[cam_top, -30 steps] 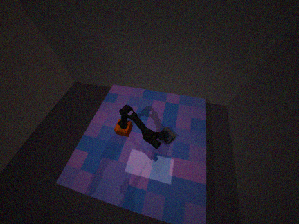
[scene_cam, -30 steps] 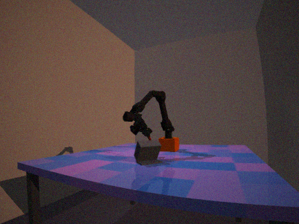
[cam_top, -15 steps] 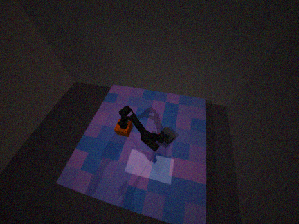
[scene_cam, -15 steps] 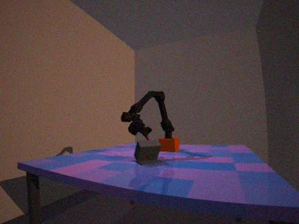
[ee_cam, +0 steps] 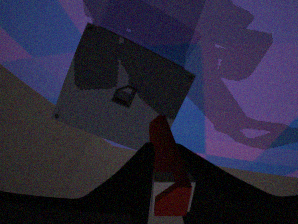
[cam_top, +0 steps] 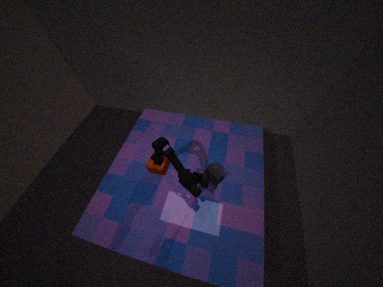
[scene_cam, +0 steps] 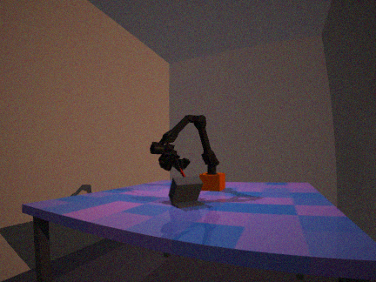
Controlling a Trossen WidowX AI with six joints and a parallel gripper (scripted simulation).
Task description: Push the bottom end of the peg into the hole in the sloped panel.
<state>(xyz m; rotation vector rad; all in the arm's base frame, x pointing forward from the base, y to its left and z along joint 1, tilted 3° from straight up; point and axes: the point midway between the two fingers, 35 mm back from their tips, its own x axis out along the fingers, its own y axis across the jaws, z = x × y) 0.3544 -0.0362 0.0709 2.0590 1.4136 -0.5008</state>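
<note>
Now: gripper tip 8 cm short of the dark grey sloped panel, 8 cm above it and 7 cm to the right of it. Also, from my gripper tip: dark red peg (1 cm to the right, 1 cm behind, 1 cm above).
</note>
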